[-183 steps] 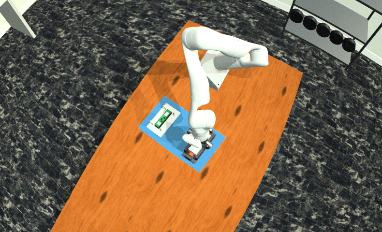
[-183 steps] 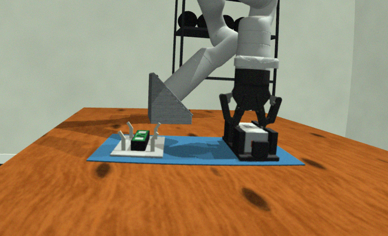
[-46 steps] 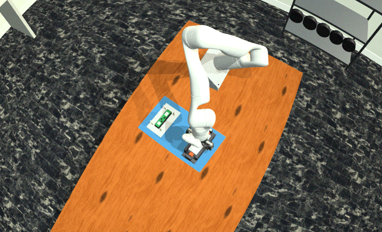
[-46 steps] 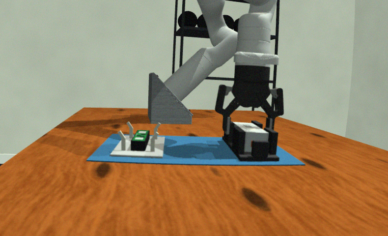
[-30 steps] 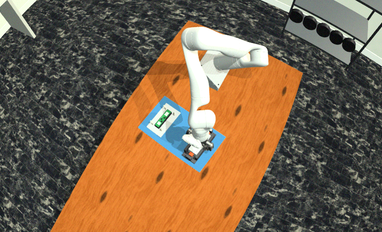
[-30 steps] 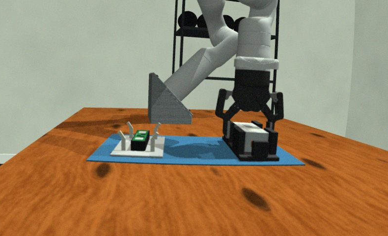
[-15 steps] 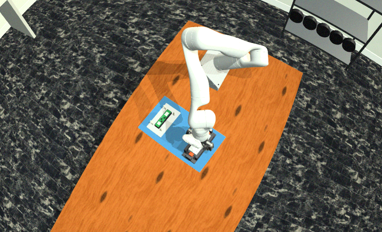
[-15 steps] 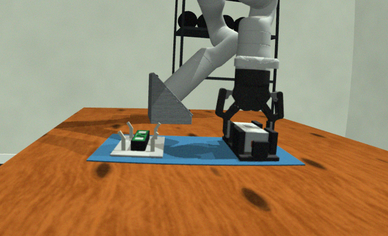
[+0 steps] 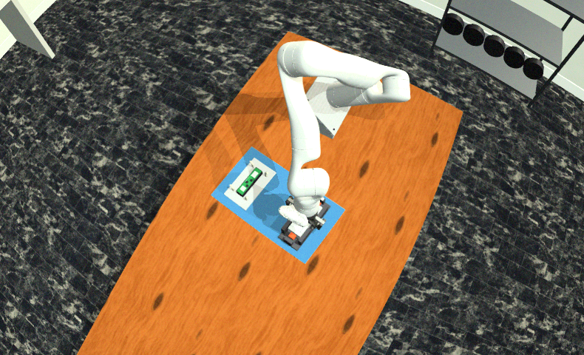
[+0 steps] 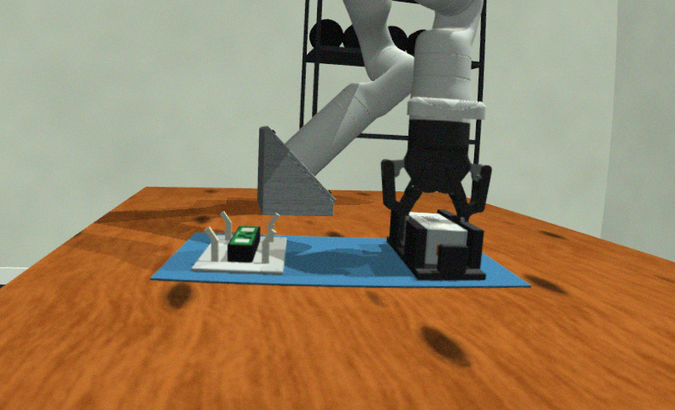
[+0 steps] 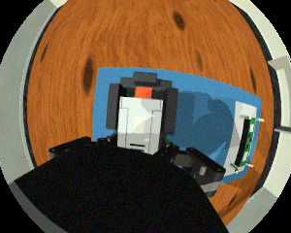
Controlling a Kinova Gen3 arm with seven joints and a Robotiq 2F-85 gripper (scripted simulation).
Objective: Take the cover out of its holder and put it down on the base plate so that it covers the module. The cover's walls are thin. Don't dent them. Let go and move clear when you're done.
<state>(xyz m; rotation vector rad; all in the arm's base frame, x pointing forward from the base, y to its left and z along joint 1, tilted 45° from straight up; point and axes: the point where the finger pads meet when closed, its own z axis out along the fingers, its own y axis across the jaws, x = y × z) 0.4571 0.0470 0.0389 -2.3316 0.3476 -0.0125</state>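
Now: the cover right at my hand.
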